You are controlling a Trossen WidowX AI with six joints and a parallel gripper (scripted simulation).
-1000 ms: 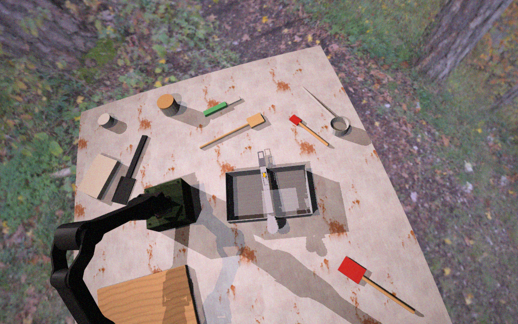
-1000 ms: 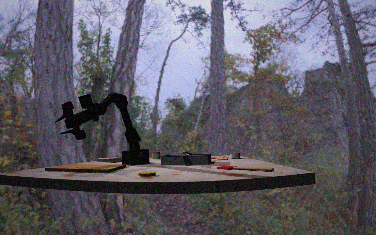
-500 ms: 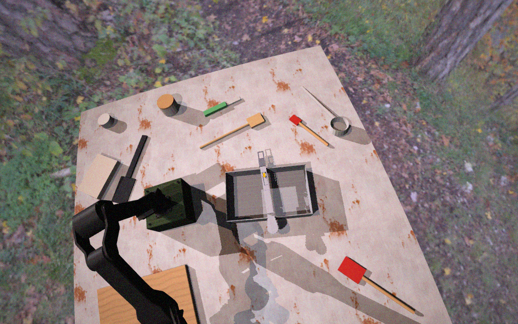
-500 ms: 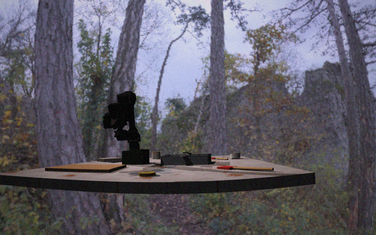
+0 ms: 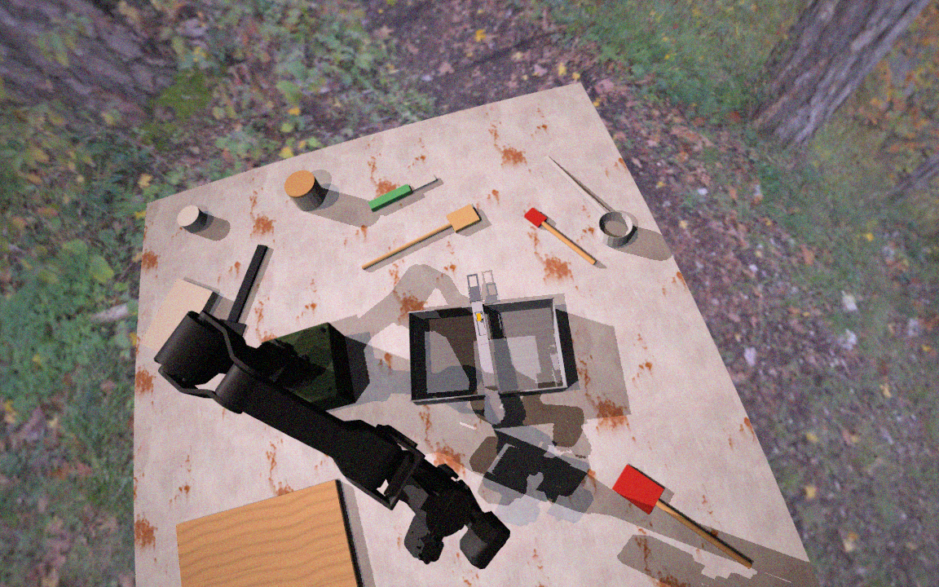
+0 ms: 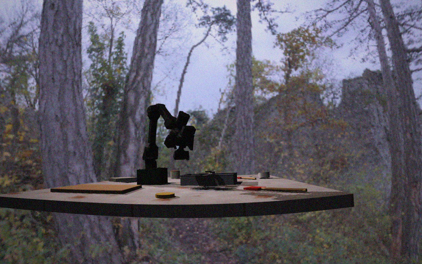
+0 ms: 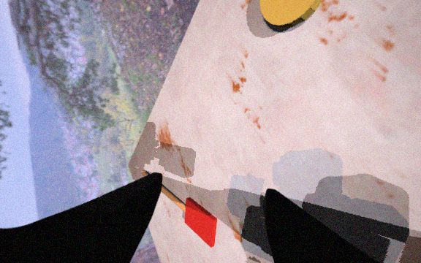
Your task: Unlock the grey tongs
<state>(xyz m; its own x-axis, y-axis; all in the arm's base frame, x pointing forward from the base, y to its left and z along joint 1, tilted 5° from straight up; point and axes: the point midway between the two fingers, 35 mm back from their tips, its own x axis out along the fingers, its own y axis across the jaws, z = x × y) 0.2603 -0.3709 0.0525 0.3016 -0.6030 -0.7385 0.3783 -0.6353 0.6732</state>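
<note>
Right now the roasting tin is 31 cm to the left of my gripper tip, 13 cm below it and 10 cm ahead of it. Also, from my gripper tip: yellow disc: 15 cm below, 14 cm to the right, 9 cm behind; then wooden board: 46 cm behind, 15 cm below, 7 cm to the left; then large red spatula: 31 cm ahead, 15 cm below, 11 cm to the right.
</note>
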